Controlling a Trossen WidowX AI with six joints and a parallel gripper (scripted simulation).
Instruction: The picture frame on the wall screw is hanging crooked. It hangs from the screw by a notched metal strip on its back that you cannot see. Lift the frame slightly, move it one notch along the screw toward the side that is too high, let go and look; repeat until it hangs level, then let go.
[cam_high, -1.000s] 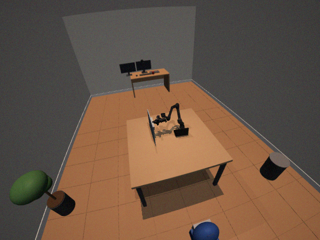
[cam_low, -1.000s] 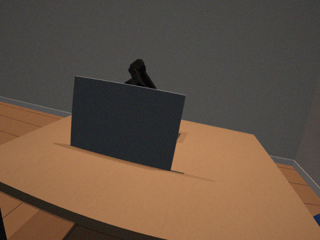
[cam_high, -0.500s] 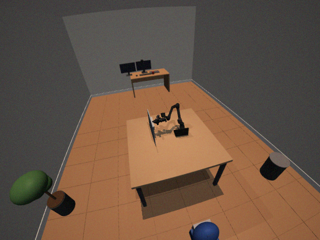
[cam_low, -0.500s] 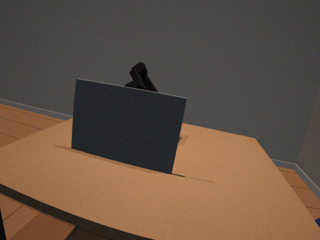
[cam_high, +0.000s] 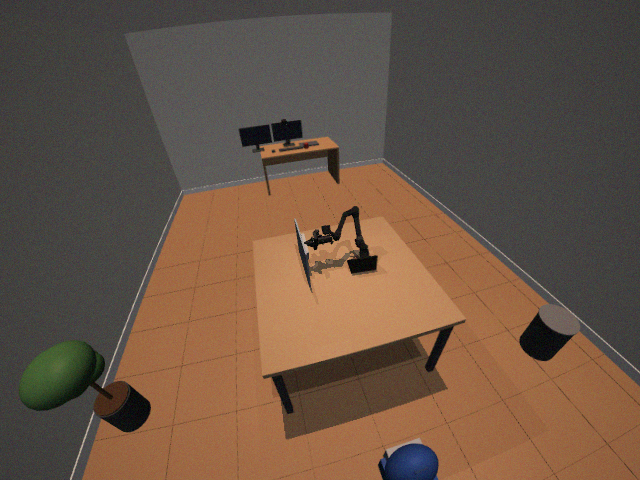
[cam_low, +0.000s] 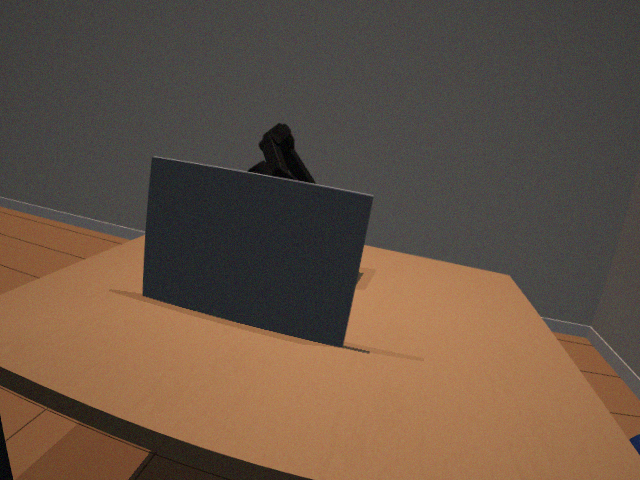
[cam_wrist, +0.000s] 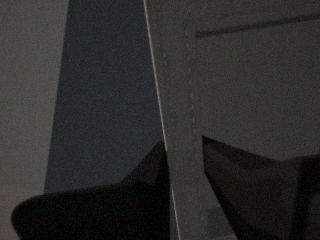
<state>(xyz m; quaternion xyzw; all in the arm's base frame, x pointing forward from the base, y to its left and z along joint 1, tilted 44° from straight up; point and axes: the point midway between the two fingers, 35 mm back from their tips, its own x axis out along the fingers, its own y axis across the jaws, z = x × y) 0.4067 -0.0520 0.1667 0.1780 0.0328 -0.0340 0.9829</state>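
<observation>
Right now the picture frame is 2 cm to the right of my gripper tip and 5 cm below it. The rest, counted from my gripper tip: blue-grey wall panel 1 cm ahead, 7 cm below.
</observation>
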